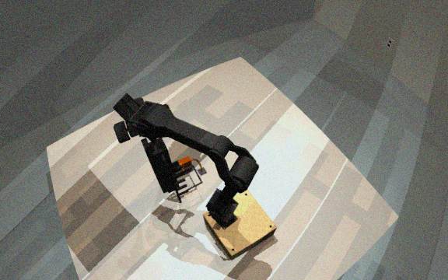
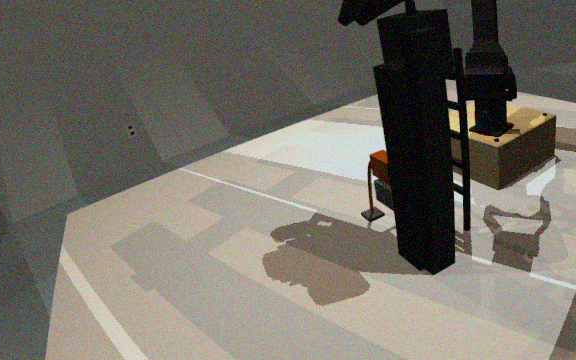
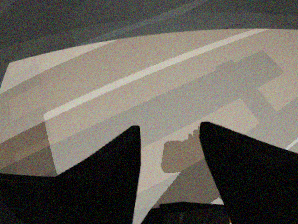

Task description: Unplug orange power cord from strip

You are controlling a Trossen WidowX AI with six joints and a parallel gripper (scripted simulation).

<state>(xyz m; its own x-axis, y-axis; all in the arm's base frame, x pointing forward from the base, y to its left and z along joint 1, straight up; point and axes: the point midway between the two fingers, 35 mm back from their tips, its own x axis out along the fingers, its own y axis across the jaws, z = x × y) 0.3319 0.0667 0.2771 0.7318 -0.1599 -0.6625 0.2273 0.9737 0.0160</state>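
My gripper tip is now 21 cm above the orange plug, 9 cm past it and 6 cm to the left of it. From my gripper tip the other things lie so: tall black tower: 18 cm below, 7 cm behind, 3 cm to the left.
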